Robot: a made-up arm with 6 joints.
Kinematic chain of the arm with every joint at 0, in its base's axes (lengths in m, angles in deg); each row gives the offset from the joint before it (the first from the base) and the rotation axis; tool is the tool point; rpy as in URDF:
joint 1: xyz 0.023 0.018 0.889 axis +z
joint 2: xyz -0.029 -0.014 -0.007 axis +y
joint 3: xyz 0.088 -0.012 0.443 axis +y
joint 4: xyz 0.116 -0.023 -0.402 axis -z
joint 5: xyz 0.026 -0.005 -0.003 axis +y
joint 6: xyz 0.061 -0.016 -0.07 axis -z
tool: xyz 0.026 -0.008 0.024 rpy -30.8 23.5 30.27
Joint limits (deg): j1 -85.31..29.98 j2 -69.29..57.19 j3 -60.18..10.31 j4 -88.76..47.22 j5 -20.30..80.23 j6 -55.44..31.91
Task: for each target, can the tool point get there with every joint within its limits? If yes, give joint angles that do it. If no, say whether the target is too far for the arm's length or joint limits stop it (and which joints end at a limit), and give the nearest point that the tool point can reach.
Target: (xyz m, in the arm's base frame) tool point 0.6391 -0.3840 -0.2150
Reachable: no: too far | nearest point 0.4684 -0.2726 0.5363 | short by 0.778 m
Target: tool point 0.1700 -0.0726 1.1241
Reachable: yes | joints -23.48 -50.47 1.11 -28.67 -8.15 14.76
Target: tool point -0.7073 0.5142 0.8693
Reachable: no: joint limits stop it (at a limit: joint 1, joint 2, joint 3, joint 4, joint 6) | nearest point -0.1003 0.0198 0.7431 | short by 0.793 m
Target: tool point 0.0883 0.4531 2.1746
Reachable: no: too far | nearest point -0.0189 0.2378 1.5818 | short by 0.640 m
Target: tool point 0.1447 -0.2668 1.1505
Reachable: yes | joints -43.23 -31.26 -16.25 36.11 -0.73 -39.24
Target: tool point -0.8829 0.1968 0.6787
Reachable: no: joint limits stop it (at a limit: joint 1, joint 2, joint 3, joint 4) | nearest point -0.1280 -0.0294 0.7301 | short by 0.790 m
